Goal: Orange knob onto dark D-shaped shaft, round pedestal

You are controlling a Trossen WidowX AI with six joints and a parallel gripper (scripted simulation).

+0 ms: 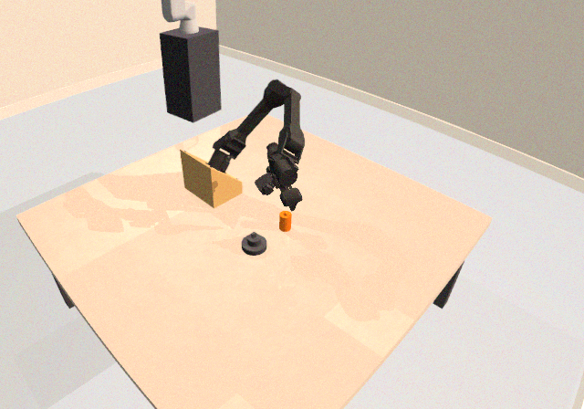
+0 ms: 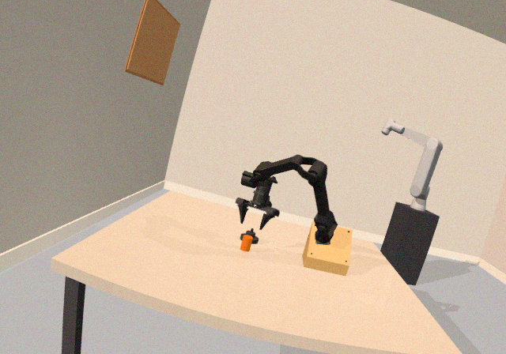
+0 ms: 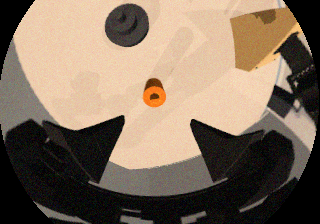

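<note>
Right now my gripper tip is 1 cm to the left of the orange knob and 8 cm above it. Also, from my gripper tip: dark round pedestal: 2 cm behind, 15 cm to the right, 8 cm below.
</note>
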